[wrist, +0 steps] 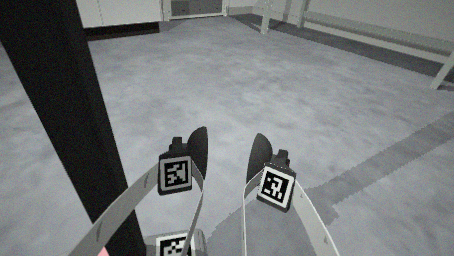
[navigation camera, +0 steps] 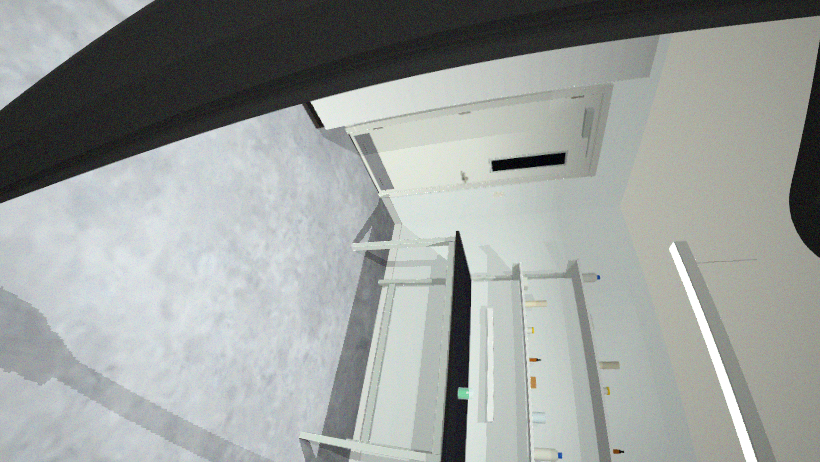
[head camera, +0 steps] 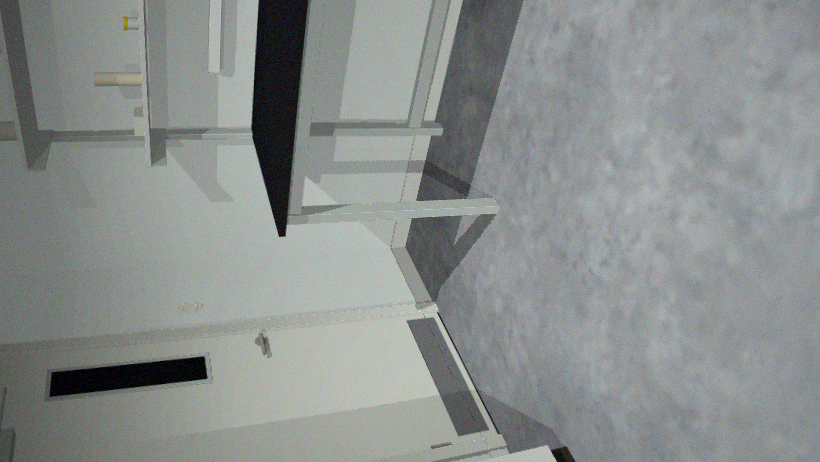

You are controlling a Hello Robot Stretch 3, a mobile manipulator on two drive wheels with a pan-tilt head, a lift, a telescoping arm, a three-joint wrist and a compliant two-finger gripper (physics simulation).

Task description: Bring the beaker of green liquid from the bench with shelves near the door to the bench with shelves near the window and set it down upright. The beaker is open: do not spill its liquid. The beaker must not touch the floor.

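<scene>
The beaker of green liquid [navigation camera: 463, 393] stands upright on the black top of the bench with shelves near the door [head camera: 278, 86] [navigation camera: 460, 321], seen sideways in the navigation view. The beaker does not show in the head or wrist views. My gripper [wrist: 229, 148] is open and empty in the wrist view, its two dark fingertips apart above the grey floor, away from the bench. A bench leg [wrist: 265, 19] shows at the top of the wrist view. The bench near the window does not show.
The door [head camera: 344, 375] [navigation camera: 427, 149] stands in the wall past the bench's end. Bottles and jars, among them a cream cylinder [head camera: 117, 79] [navigation camera: 535, 303], stand on the wall shelves. A white cabinet [wrist: 122, 12] and my dark mast [wrist: 65, 110] show in the wrist view.
</scene>
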